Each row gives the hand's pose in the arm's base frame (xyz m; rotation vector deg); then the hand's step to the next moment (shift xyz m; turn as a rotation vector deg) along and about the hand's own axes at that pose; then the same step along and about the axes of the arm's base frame.
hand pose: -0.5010 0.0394 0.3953 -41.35 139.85 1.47
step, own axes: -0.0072 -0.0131 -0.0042 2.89 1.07 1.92
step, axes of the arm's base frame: 0.0092 -0.0084 0.0092 -1.48 -0.17 -3.31
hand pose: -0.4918 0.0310 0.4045 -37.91 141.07 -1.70
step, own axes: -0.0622 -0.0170 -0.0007 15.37 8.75 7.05
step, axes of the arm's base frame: 0.0513 0.0139 0.0366 -10.98 1.40 -15.49
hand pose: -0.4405 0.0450 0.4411 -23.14 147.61 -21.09
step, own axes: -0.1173 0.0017 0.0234 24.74 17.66 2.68
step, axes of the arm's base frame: 0.1090 0.0383 0.0310 -22.91 7.11 -18.86
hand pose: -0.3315 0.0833 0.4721 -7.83 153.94 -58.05
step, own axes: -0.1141 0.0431 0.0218 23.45 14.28 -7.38
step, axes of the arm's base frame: 0.1159 0.0391 -0.0198 -24.50 11.19 -9.11
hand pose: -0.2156 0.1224 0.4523 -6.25 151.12 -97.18
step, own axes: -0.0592 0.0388 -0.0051 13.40 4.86 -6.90
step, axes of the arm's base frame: 0.0567 0.0242 -0.0352 -13.92 7.47 -1.09
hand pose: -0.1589 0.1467 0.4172 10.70 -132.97 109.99
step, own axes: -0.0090 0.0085 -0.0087 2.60 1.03 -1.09
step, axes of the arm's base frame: 0.0075 0.0103 -0.0082 -2.72 1.22 -0.34
